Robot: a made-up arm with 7 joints. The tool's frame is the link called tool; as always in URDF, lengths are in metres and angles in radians.
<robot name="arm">
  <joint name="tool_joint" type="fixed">
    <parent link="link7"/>
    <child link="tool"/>
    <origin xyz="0 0 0" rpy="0 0 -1.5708"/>
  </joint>
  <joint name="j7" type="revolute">
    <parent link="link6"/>
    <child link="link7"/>
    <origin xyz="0.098 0 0" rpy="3.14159 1.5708 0"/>
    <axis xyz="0 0 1"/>
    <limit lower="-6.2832" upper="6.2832"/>
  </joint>
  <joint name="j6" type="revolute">
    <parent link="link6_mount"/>
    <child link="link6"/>
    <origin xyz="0 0 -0.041" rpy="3.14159 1.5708 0"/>
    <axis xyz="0 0 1"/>
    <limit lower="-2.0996" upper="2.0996"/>
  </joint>
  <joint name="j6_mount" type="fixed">
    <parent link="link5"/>
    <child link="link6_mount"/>
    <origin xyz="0 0 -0.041" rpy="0 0 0"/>
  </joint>
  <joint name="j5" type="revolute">
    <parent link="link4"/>
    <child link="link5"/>
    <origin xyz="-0.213 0 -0.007" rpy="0 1.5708 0"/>
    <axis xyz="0 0 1"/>
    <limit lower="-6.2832" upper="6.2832"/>
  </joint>
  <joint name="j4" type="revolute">
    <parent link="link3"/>
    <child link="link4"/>
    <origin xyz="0.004 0 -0.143" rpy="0 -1.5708 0"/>
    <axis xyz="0 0 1"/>
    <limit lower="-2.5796" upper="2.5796"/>
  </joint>
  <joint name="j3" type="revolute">
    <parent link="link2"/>
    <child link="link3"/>
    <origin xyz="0.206 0 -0.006" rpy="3.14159 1.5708 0"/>
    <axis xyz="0 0 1"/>
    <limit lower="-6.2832" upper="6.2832"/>
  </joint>
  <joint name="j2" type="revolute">
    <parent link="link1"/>
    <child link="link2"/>
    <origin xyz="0 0.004 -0.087" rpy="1.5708 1.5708 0"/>
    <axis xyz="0 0 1"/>
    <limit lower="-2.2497" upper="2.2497"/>
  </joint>
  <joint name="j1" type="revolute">
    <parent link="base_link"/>
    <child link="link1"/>
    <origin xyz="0 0 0.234" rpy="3.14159 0 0"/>
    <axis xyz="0 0 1"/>
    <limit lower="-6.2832" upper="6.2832"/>
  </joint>
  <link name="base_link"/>
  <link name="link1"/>
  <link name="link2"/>
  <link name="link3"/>
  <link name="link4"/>
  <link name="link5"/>
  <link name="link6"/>
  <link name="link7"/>
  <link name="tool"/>
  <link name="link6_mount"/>
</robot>
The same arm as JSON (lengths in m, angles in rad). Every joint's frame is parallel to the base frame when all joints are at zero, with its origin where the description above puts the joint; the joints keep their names.
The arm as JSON. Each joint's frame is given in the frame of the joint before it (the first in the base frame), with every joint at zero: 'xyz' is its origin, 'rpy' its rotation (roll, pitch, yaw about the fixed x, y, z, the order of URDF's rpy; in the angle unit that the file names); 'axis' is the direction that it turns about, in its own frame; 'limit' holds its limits. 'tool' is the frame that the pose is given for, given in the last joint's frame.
{"units": {"length": "m", "angle": "rad"}, "joints": [
  {"name": "j1", "type": "revolute", "origin": {"xyz": [0.0, 0.0, 0.234], "rpy": [0.0, 0.0, 0.0]}, "axis": [0.0, 0.0, -1.0], "limit": {"lower": -6.2832, "upper": 6.2832}},
  {"name": "j2", "type": "revolute", "origin": {"xyz": [0.0, -0.004, 0.087], "rpy": [0.0, 0.0, 0.0]}, "axis": [0.0, 1.0, 0.0], "limit": {"lower": -2.2497, "upper": 2.2497}},
  {"name": "j3", "type": "revolute", "origin": {"xyz": [0.0, -0.006, 0.206], "rpy": [0.0, 0.0, 0.0]}, "axis": [0.0, 0.0, -1.0], "limit": {"lower": -6.2832, "upper": 6.2832}},
  {"name": "j4", "type": "revolute", "origin": {"xyz": [0.0, -0.004, 0.143], "rpy": [0.0, 0.0, 0.0]}, "axis": [0.0, 1.0, 0.0], "limit": {"lower": -2.5796, "upper": 2.5796}},
  {"name": "j5", "type": "revolute", "origin": {"xyz": [0.0, -0.007, 0.213], "rpy": [0.0, 0.0, 0.0]}, "axis": [0.0, 0.0, -1.0], "limit": {"lower": -6.2832, "upper": 6.2832}},
  {"name": "j6", "type": "revolute", "origin": {"xyz": [0.0, 0.0, 0.082], "rpy": [0.0, 0.0, 0.0]}, "axis": [0.0, 1.0, 0.0], "limit": {"lower": -2.0996, "upper": 2.0996}},
  {"name": "j7", "type": "revolute", "origin": {"xyz": [0.0, 0.0, 0.098], "rpy": [0.0, 0.0, 0.0]}, "axis": [0.0, 0.0, -1.0], "limit": {"lower": -6.2832, "upper": 6.2832}}
], "tool": {"origin": {"xyz": [0.0, 0.0, 0.0], "rpy": [-3.1416, 0.0, 0.0]}}}

